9 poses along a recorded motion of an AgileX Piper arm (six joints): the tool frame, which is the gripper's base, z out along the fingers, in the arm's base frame.
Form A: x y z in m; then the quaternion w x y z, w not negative.
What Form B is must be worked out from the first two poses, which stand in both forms.
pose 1, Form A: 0.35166 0.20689 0.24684 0.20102 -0.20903 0.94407 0.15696
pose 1, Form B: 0.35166 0.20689 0.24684 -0.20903 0.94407 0.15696 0.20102
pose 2, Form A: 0.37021 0.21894 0.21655 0.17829 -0.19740 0.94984 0.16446
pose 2, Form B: 0.37021 0.21894 0.21655 -0.19740 0.94984 0.16446 0.17829
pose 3, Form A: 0.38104 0.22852 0.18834 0.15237 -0.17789 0.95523 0.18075
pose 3, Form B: 0.38104 0.22852 0.18834 -0.17789 0.95523 0.18075 0.15237
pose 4, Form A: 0.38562 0.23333 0.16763 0.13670 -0.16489 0.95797 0.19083
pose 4, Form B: 0.38562 0.23333 0.16763 -0.16489 0.95797 0.19083 0.13670
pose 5, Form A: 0.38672 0.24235 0.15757 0.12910 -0.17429 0.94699 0.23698
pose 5, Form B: 0.38672 0.24235 0.15757 -0.17429 0.94699 0.23698 0.12910
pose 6, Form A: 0.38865 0.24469 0.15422 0.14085 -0.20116 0.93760 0.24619
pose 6, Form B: 0.38865 0.24469 0.15422 -0.20116 0.93760 0.24619 0.14085
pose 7, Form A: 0.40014 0.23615 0.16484 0.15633 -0.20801 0.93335 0.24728
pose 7, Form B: 0.40014 0.23615 0.16484 -0.20801 0.93335 0.24728 0.15633
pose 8, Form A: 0.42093 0.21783 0.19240 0.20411 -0.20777 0.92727 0.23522
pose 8, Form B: 0.42093 0.21783 0.19240 -0.20777 0.92727 0.23522 0.20411
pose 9, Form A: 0.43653 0.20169 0.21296 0.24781 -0.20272 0.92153 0.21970
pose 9, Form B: 0.43653 0.20169 0.21296 -0.20272 0.92153 0.21970 0.24781
